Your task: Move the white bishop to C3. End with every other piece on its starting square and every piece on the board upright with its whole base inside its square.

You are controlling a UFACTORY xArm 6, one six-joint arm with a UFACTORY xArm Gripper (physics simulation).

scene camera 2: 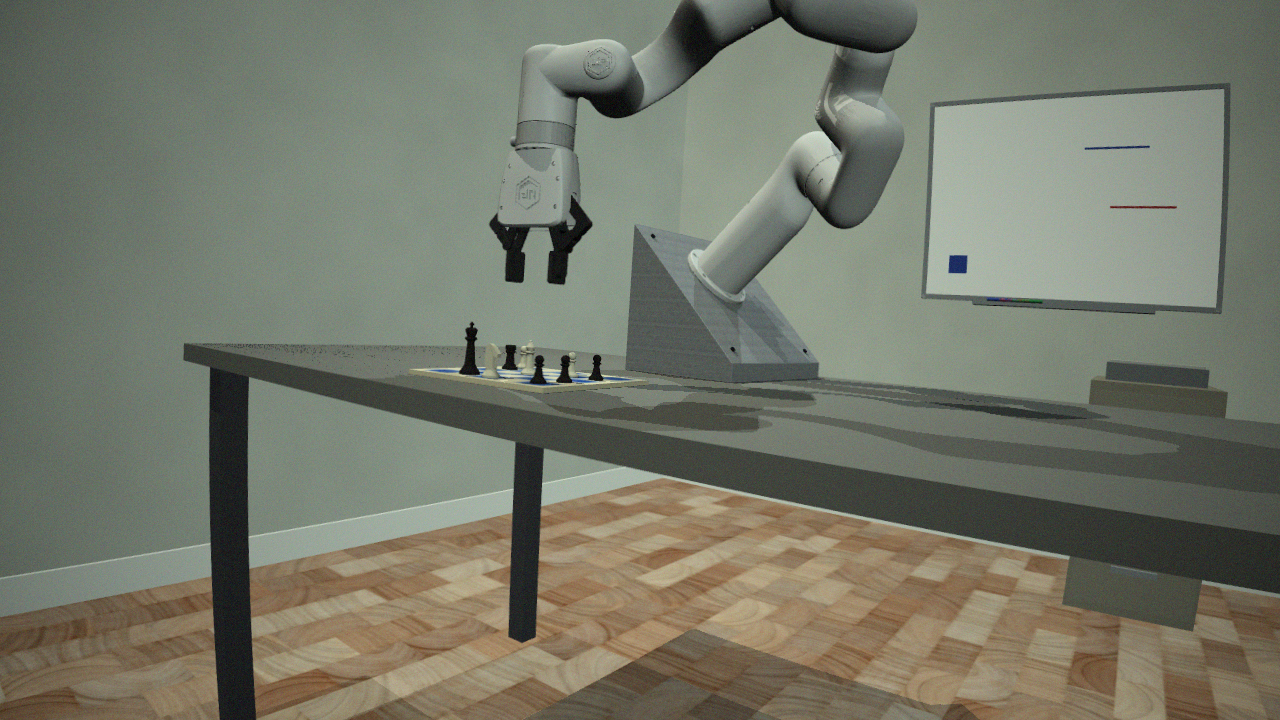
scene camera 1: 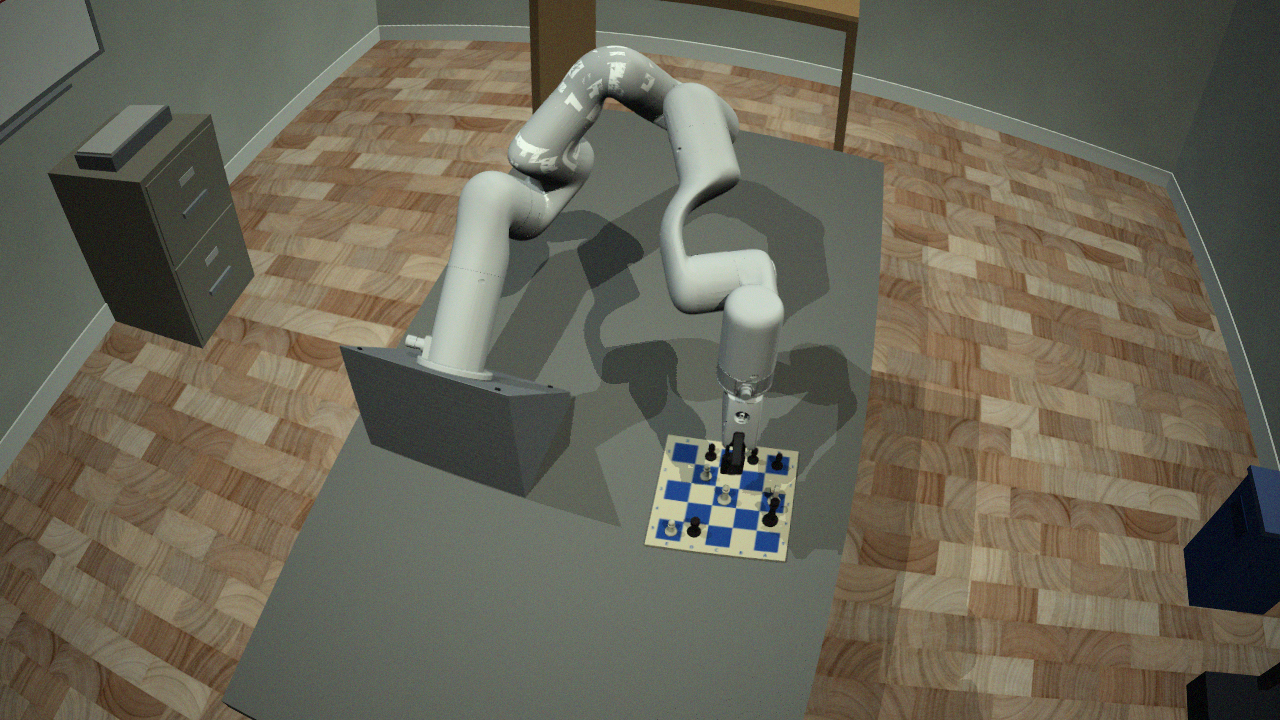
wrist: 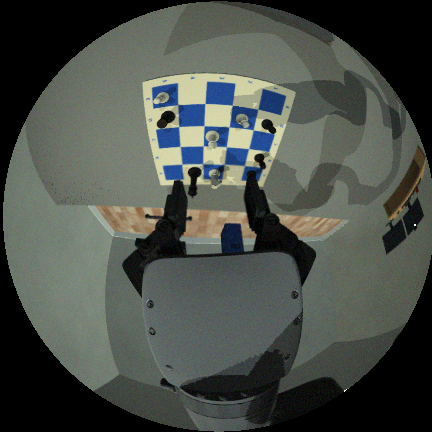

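Seen in the pictures: gripper, fingertip midpoint: (scene camera 2: pixel 534 283) (scene camera 1: pixel 731 455) (wrist: pixel 214 187); arm's base, link origin: (scene camera 2: pixel 715 278) (scene camera 1: pixel 453 371).
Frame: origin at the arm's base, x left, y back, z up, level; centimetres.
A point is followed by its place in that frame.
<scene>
The white bishop (scene camera 1: pixel 725 494) {z -13.9, x -3.9, y -43.3 cm} (wrist: pixel 212 136) {z -14.6, x -3.5, y -42.8 cm} stands upright on the blue centre square C3 of the chessboard (scene camera 1: pixel 716 553) {z -16.1, x -13.7, y -43.7 cm} (wrist: pixel 148 115) {z -16.0, x -13.3, y -39.0 cm}. In the wrist view its base sits toward the column 4 side and seems to be inside the square. In scene camera 2 white pieces overlap at the back of the board. My gripper (scene camera 2: pixel 536 268) {z -4.3, x -3.4, y -43.2 cm} (wrist: pixel 214 187) {z -4.3, x -3.4, y -43.2 cm} is open and empty, well above the board. A white knight (wrist: pixel 214 176) {z -14.4, x -2.5, y -50.8 cm} (scene camera 2: pixel 491 361) {z -14.2, x -2.1, y -51.5 cm} stands on A3 and a black king (wrist: pixel 194 175) {z -14.3, x -6.1, y -50.5 cm} (scene camera 2: pixel 470 351) {z -13.3, x -5.9, y -51.4 cm} on A4, both upright. One fingertip partly hides A1.
A white pawn (scene camera 1: pixel 671 528) {z -14.6, x -11.2, y -36.3 cm} (wrist: pixel 161 97) {z -13.9, x -10.4, y -36.0 cm} stands on E5, a black rook (scene camera 1: pixel 693 526) {z -13.5, x -10.9, y -39.5 cm} (wrist: pixel 166 119) {z -13.1, x -9.7, y -39.3 cm} on D5, a white pawn (scene camera 1: pixel 706 471) {z -13.9, x 0.0, y -39.7 cm} (wrist: pixel 242 120) {z -13.9, x 0.3, y -39.4 cm} on D2. Black pawns stand on D1 (wrist: pixel 268 125) {z -14.6, x 4.4, y -39.6 cm}, B1 (wrist: pixel 260 160) {z -14.5, x 5.0, y -46.4 cm} and A1. The grey robot base (scene camera 1: pixel 465 429) {z -2.9, x -8.3, y -4.4 cm} stands left of the board.
</scene>
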